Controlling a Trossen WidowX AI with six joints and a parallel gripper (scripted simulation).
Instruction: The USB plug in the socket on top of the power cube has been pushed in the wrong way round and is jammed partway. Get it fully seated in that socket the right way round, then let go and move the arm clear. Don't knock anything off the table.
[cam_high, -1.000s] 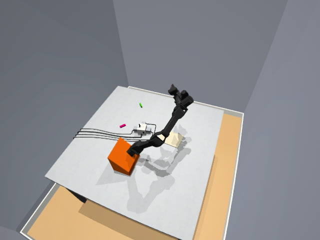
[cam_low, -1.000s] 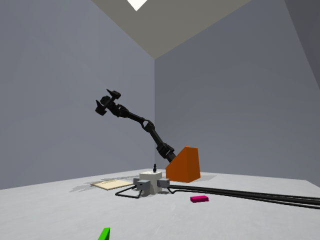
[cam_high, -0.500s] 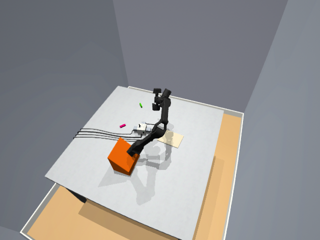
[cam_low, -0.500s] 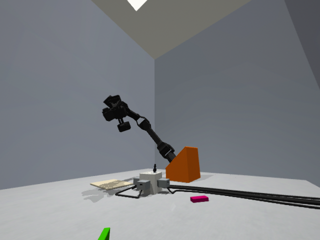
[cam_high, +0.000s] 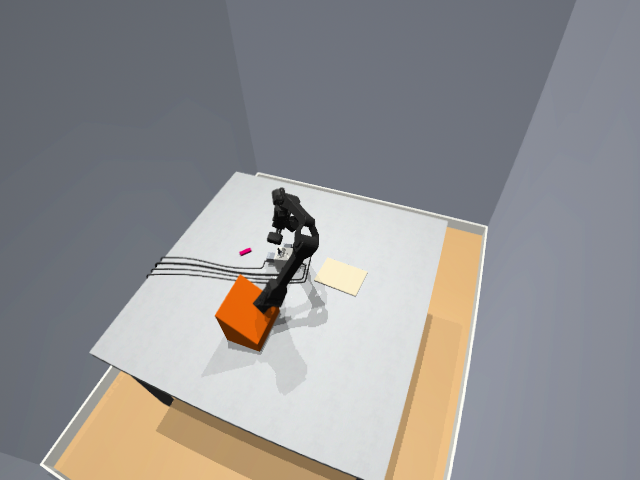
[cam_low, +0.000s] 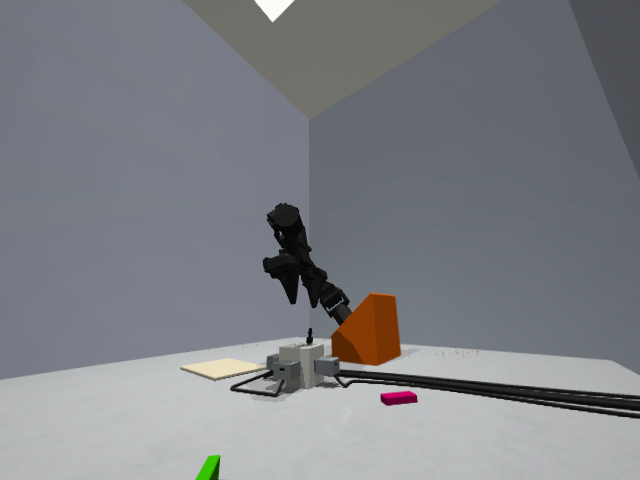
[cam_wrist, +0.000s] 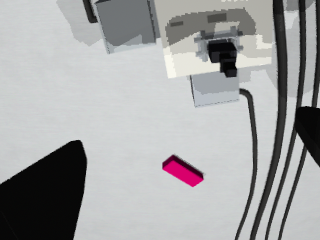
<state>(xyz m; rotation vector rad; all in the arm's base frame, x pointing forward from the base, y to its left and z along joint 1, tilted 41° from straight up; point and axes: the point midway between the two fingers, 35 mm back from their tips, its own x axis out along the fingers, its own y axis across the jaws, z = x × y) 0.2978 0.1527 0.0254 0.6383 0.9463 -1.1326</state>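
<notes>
The black USB plug lies 7 cm below my gripper tip, 3 cm behind it and 1 cm to the right of it. From my gripper tip the other things lie so: magenta block (19 cm to the left, 16 cm below, 5 cm behind); beige pad (30 cm to the right, 16 cm below, 3 cm ahead); grey socket frame (9 cm below, 3 cm behind, 1 cm to the right).
</notes>
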